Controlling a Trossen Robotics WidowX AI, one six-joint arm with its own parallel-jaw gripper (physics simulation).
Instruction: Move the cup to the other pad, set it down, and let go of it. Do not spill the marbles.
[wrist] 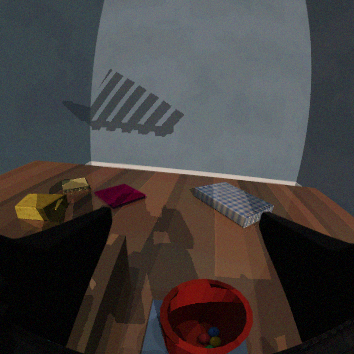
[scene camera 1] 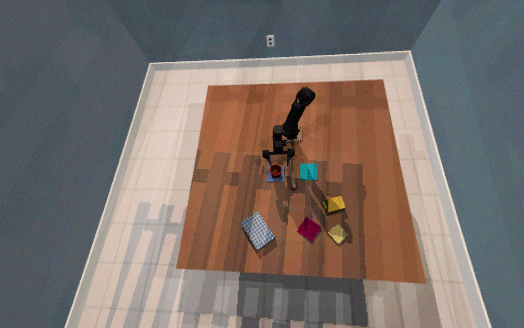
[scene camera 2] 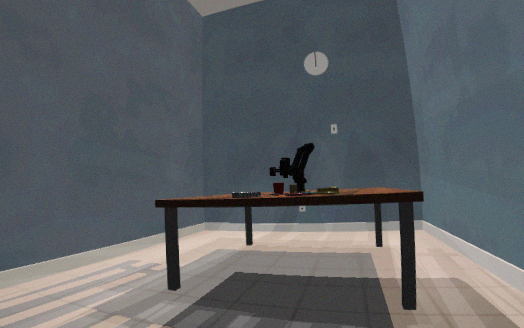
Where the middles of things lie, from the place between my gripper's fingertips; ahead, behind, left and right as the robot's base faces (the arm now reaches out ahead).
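Labels:
The wooden bar [wrist: 94,319] is 130 mm below my hand, and it's also 70 mm to the left of my hand and 20 mm behind it.

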